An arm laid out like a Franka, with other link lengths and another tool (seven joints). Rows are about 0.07 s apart.
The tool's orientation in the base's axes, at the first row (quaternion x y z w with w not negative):
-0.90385 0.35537 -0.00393 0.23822
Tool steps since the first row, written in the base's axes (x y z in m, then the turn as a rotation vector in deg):
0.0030 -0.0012 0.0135 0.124 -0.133 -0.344
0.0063 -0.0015 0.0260 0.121 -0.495 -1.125
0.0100 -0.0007 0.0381 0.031 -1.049 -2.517
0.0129 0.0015 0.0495 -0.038 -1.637 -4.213
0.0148 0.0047 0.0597 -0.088 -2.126 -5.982
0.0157 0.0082 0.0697 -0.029 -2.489 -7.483
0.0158 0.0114 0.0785 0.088 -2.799 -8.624
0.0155 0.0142 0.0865 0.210 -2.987 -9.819
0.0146 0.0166 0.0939 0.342 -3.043 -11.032
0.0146 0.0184 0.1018 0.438 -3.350 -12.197
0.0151 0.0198 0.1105 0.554 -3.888 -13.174
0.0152 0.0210 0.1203 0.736 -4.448 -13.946
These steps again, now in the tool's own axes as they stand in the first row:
0.0008 -0.0070 -0.0120 0.234 0.154 0.270
0.0015 -0.0144 -0.0226 0.592 0.724 0.807
0.0017 -0.0225 -0.0323 1.107 1.736 1.788
0.0006 -0.0307 -0.0410 1.710 2.888 3.028
-0.0017 -0.0383 -0.0483 2.274 3.997 4.378
-0.0049 -0.0455 -0.0555 2.796 4.840 5.563
-0.0083 -0.0514 -0.0619 3.268 5.456 6.463
-0.0116 -0.0564 -0.0679 3.674 6.015 7.463
-0.0150 -0.0606 -0.0736 4.006 6.492 8.538
-0.0175 -0.0651 -0.0798 4.464 7.130 9.456
-0.0194 -0.0701 -0.0868 5.056 7.820 10.113
-0.0217 -0.0752 -0.0950 5.678 8.393 10.590

